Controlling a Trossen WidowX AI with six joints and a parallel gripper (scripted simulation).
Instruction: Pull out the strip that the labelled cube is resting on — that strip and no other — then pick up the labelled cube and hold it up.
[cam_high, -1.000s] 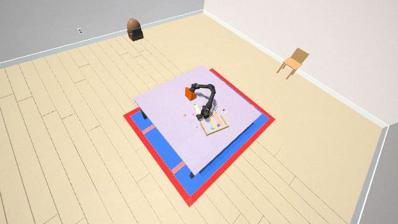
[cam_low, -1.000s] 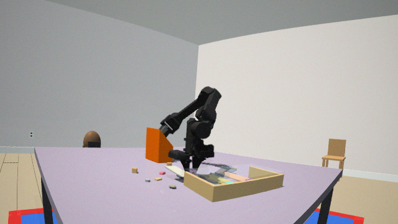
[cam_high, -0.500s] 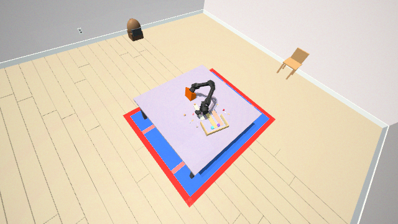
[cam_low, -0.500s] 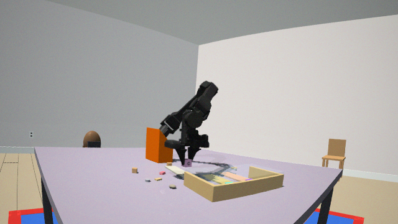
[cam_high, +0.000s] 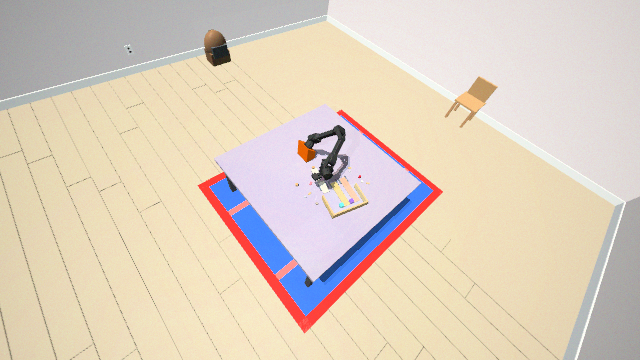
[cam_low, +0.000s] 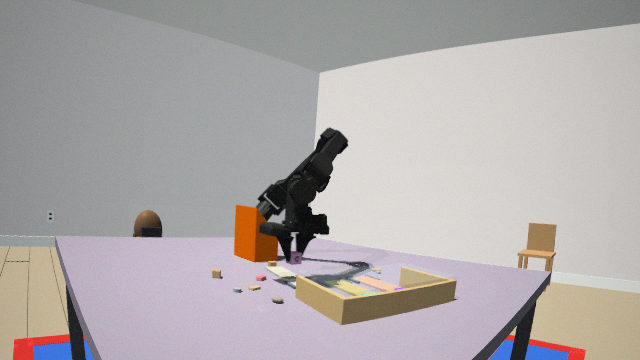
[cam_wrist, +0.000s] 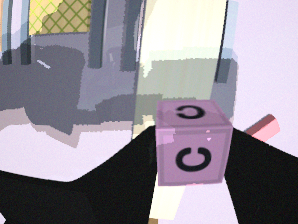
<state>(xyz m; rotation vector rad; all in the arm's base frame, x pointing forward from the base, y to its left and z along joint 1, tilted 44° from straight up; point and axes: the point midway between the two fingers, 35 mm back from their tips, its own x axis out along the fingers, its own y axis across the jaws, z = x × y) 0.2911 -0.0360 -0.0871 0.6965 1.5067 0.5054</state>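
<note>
Right now the cream strip is 2 cm behind my gripper tip, 1 cm to the left of it and 5 cm below it.
</note>
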